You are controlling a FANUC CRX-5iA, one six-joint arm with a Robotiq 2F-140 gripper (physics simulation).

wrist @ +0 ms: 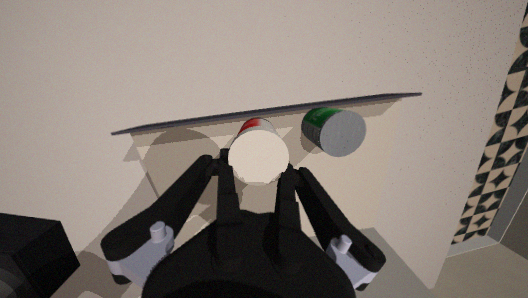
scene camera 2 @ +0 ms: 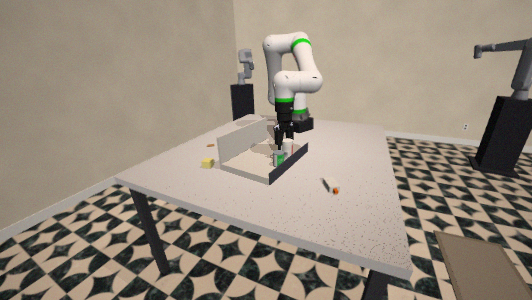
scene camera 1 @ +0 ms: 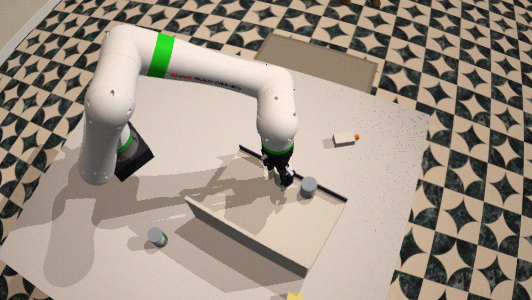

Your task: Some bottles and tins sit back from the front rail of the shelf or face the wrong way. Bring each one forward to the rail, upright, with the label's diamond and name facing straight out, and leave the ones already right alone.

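Pixels of known places: gripper, fingertip midpoint: [scene camera 2: 284,154] [scene camera 1: 278,182]; arm's base, origin of the base link: [scene camera 2: 298,118] [scene camera 1: 121,146].
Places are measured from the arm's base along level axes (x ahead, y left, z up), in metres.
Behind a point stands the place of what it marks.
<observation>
My gripper [wrist: 255,148] @[x 0.576, y 0.219, z -0.045 m] [scene camera 2: 285,145] @[x 0.576, y 0.219, z -0.045 m] is shut on a white-capped bottle [wrist: 258,156] @[x 0.581, y 0.243, z 0.045 m] [scene camera 2: 288,145] @[x 0.602, y 0.258, z 0.027 m] with a red and white label. The bottle is upright, close behind the dark front rail [wrist: 210,120] @[x 0.519, y 0.271, z -0.027 m] [scene camera 2: 290,164] @[x 0.613, y 0.278, z -0.072 m] [scene camera 1: 332,193] @[x 0.759, y 0.282, z -0.036 m]. Some red shows on its rail side in the wrist view; the diamond and name cannot be made out. A grey-topped tin with a green label [wrist: 342,132] @[x 0.679, y 0.252, z 0.016 m] [scene camera 2: 279,159] @[x 0.701, y 0.267, z -0.010 m] [scene camera 1: 309,186] @[x 0.686, y 0.240, z 0.016 m] stands upright at the rail beside it, green toward the rail. Another grey-topped tin with some green [scene camera 1: 157,236] @[x 0.354, y -0.183, z -0.017 m] stands on the table behind the shelf [scene camera 1: 300,235] @[x 0.742, y 0.099, z -0.054 m].
A white block with an orange end [scene camera 1: 344,138] @[x 0.686, y 0.516, z -0.059 m] [scene camera 2: 330,185] @[x 0.713, y 0.528, z -0.059 m] lies on the table in front of the rail. A yellow block [scene camera 2: 207,163] @[x 0.862, y -0.078, z -0.058 m] [scene camera 1: 294,296] @[x 0.839, y -0.089, z -0.049 m] and a small orange-brown piece [scene camera 2: 210,145] @[x 0.644, y -0.317, z -0.080 m] lie behind the shelf's back wall [scene camera 2: 242,140] @[x 0.651, y -0.013, z 0.017 m].
</observation>
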